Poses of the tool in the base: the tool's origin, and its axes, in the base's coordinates. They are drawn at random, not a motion.
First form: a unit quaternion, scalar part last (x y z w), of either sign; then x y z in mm.
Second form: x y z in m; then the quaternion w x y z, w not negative. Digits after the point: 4 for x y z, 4 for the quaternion.
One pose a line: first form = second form
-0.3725, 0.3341, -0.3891, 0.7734, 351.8, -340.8, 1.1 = 0.3518, -0.3408, 0.0011, 0.7734, -0.3725, 0.3341, -0.3891
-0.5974, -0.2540, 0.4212, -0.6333, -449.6, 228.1, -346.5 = -0.4496, 0.2281, -0.3465, 0.6333, 0.5974, 0.2540, -0.4212
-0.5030, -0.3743, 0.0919, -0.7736, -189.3, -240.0, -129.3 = -0.1893, -0.2400, -0.1293, 0.7736, 0.5030, 0.3743, -0.0919
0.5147, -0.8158, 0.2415, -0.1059, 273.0, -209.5, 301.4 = 0.2730, -0.2095, 0.3014, 0.1059, -0.5147, 0.8158, -0.2415
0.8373, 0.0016, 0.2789, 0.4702, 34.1, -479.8, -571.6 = 0.0341, -0.4798, -0.5716, 0.4702, 0.8373, 0.0016, 0.2789
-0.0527, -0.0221, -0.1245, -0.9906, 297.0, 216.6, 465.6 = 0.2970, 0.2166, 0.4656, 0.9906, 0.0527, 0.0221, 0.1245
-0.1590, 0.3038, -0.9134, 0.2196, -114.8, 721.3, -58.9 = -0.1148, 0.7213, -0.0589, 0.2196, -0.1590, 0.3038, -0.9134
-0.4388, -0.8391, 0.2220, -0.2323, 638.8, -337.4, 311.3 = 0.6388, -0.3374, 0.3113, 0.2323, 0.4388, 0.8391, -0.2220
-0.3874, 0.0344, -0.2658, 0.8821, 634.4, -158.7, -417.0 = 0.6344, -0.1587, -0.4170, 0.8821, -0.3874, 0.0344, -0.2658
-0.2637, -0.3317, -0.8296, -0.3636, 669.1, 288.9, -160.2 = 0.6691, 0.2889, -0.1602, 0.3636, 0.2637, 0.3317, 0.8296
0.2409, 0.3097, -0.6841, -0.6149, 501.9, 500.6, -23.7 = 0.5019, 0.5006, -0.0237, 0.6149, -0.2409, -0.3097, 0.6841
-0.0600, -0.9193, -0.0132, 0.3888, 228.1, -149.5, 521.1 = 0.2281, -0.1495, 0.5211, 0.3888, -0.0600, -0.9193, -0.0132
